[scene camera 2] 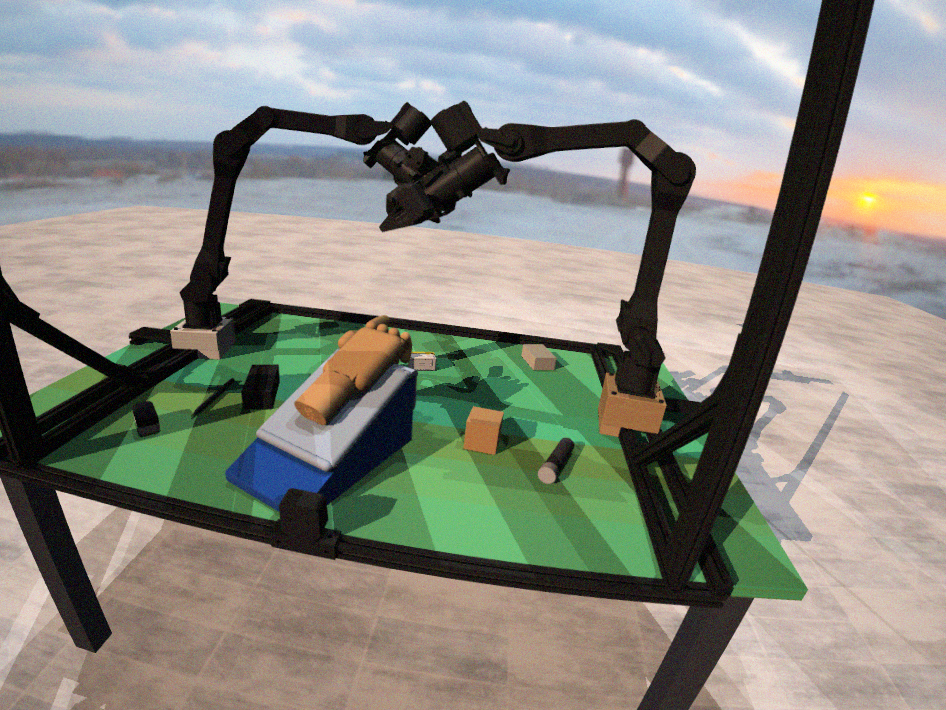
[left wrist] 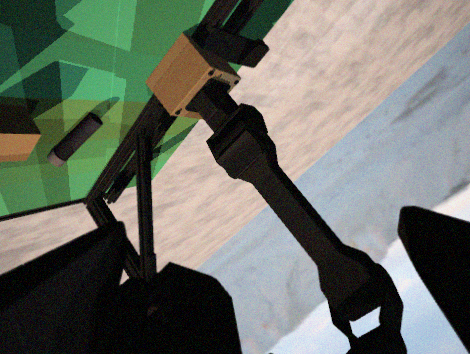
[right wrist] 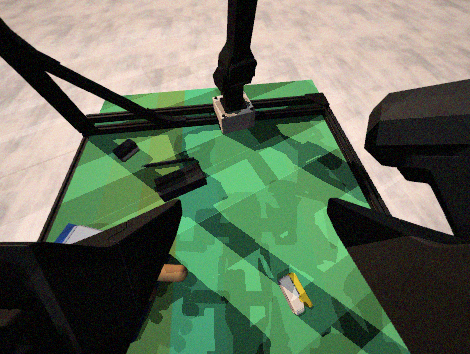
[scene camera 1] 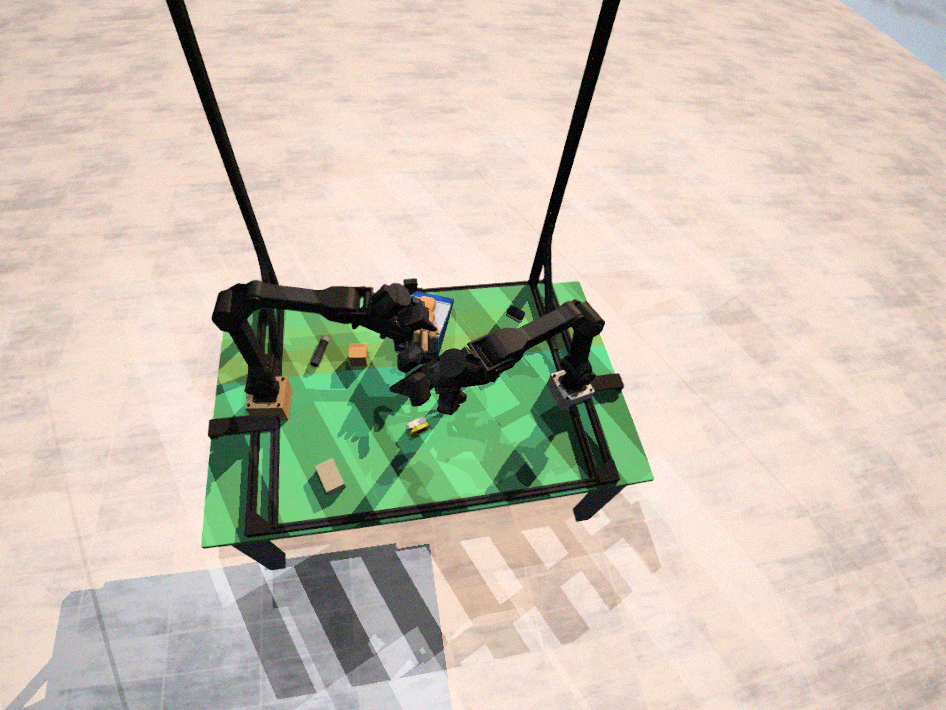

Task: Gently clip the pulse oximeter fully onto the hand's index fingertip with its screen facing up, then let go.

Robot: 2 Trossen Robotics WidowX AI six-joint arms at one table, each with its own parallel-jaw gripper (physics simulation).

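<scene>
The pulse oximeter, white with a yellow side, lies on the green table, apart from the hand. The orange hand rests on a grey pad on a blue block. One fingertip shows in the right wrist view. My left gripper is open and empty, high above the table near the oximeter. My right gripper is open and empty, high over the hand's fingertips. The two grippers overlap in scene camera 2.
An orange cube, a dark cylinder and a tan block lie on the table. A black box, a pen and a small black piece lie near the left arm's base.
</scene>
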